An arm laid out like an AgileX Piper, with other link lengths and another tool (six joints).
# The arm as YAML. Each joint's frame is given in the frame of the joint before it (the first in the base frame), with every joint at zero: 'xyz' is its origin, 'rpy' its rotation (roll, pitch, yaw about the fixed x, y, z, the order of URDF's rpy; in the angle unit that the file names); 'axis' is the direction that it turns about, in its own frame. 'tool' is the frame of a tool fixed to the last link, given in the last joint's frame.
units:
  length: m
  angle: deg
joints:
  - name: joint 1
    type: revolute
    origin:
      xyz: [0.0, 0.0, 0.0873]
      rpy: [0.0, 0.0, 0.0]
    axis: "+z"
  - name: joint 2
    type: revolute
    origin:
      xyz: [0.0, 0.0, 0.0]
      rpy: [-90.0, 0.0, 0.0]
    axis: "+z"
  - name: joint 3
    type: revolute
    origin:
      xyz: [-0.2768, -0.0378, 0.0]
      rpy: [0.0, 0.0, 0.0]
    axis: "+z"
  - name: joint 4
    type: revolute
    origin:
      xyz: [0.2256, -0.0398, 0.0]
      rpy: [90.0, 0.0, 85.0]
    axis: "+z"
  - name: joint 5
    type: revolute
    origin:
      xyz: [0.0, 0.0, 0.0]
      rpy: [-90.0, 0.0, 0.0]
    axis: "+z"
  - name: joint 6
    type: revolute
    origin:
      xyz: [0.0, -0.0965, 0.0]
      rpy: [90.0, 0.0, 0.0]
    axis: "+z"
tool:
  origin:
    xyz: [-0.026, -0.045, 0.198]
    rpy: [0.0, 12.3, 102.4]
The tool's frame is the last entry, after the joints.
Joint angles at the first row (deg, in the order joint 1, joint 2, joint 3, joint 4, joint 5, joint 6):
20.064 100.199 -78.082 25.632 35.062 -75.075
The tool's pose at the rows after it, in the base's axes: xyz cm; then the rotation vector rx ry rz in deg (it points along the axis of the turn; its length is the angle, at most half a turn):
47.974 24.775 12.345 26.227 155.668 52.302
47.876 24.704 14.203 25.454 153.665 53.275
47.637 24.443 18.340 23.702 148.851 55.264
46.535 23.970 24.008 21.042 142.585 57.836
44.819 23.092 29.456 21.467 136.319 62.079
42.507 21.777 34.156 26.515 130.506 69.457
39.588 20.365 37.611 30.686 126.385 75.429
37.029 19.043 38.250 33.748 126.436 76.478
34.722 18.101 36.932 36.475 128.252 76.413
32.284 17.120 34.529 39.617 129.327 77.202
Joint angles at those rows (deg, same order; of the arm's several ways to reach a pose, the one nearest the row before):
20.065 99.921 -78.082 25.850 35.104 -75.074
20.065 97.971 -78.083 25.849 34.992 -74.965
20.065 93.818 -78.083 25.849 34.241 -74.864
20.064 87.819 -78.082 25.929 33.850 -74.874
20.064 81.636 -78.084 25.974 33.851 -72.069
20.063 75.370 -78.082 25.976 34.787 -64.611
20.064 69.177 -78.127 24.935 37.307 -57.097
20.063 64.515 -77.934 21.944 41.873 -51.243
20.068 60.191 -75.139 20.530 45.355 -48.037
20.065 54.396 -68.396 20.513 45.973 -45.859

